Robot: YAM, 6 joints.
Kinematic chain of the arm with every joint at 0, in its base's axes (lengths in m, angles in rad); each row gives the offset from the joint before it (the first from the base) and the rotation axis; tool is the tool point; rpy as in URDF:
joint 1: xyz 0 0 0.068 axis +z
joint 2: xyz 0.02 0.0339 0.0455 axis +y
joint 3: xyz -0.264 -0.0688 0 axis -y
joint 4: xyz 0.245 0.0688 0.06 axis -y
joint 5: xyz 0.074 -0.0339 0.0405 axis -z
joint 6: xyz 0.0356 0 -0.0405 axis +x
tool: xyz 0 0 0 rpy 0 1.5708 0
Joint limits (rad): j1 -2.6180..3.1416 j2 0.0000..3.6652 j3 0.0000..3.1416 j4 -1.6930..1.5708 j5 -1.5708..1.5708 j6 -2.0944..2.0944
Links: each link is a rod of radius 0.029 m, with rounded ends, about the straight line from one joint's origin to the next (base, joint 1, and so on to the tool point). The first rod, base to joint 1, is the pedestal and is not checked.
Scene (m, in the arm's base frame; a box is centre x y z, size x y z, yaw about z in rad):
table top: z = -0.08
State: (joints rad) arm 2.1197 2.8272 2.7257 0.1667 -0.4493 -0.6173
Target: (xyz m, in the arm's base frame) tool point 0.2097 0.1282 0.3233
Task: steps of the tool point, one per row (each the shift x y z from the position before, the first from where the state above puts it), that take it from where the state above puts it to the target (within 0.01 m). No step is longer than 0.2 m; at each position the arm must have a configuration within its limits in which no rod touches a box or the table.
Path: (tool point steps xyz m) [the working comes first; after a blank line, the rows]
Joints at the target: 0.5159 1.2924 1.2589 -1.0454 -0.2284 -0.6173
Straight joint move there: clear.

1: 0.1605 0.0433 0.0434
2: 0.1588 -0.0204 0.0345
3: 0.1312 -0.0755 0.0229
4: 0.0852 -0.1115 0.0094
5: 0.0317 -0.1232 -0.0048
6: -0.0175 -0.1111 -0.0190

